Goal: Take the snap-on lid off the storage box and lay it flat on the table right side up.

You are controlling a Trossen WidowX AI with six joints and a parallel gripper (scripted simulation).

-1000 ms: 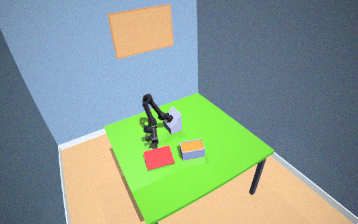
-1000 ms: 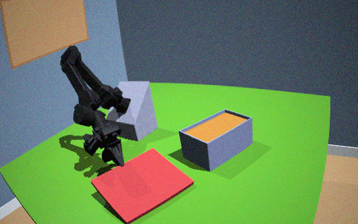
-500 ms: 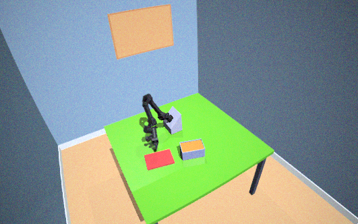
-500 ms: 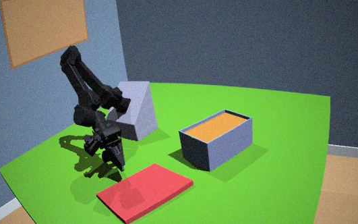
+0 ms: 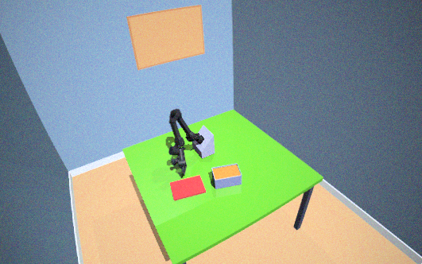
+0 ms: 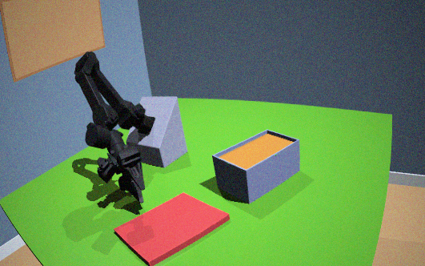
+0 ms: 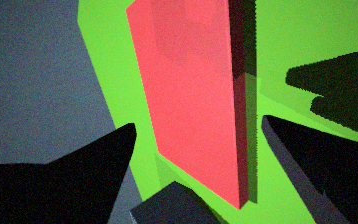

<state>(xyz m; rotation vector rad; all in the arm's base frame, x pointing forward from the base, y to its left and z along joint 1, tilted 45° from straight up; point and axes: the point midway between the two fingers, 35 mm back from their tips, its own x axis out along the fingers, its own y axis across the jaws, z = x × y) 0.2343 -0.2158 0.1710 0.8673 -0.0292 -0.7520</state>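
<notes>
Now: the red lid 90 mm ahead of my gripper tip, 20 mm to the right of it and 50 mm below it. Also, from my gripper tip: grey-blue storage box (180 mm ahead, 280 mm to the left, 10 mm below).
</notes>
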